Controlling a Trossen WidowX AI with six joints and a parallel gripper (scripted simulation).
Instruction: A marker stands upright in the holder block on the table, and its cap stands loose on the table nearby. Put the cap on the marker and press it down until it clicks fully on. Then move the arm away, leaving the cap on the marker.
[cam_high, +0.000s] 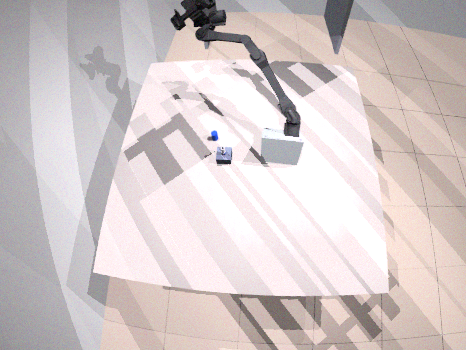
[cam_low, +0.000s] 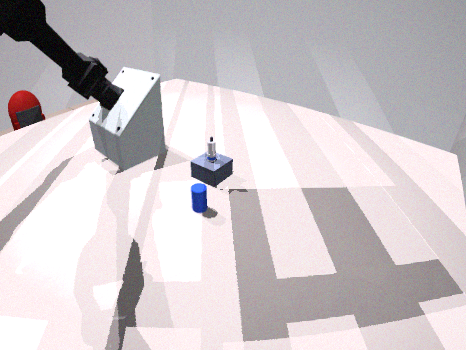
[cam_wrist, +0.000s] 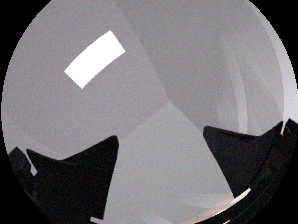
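My gripper tip is 59 cm above the blue cap, 19 cm to the right of it and 9 cm past it.
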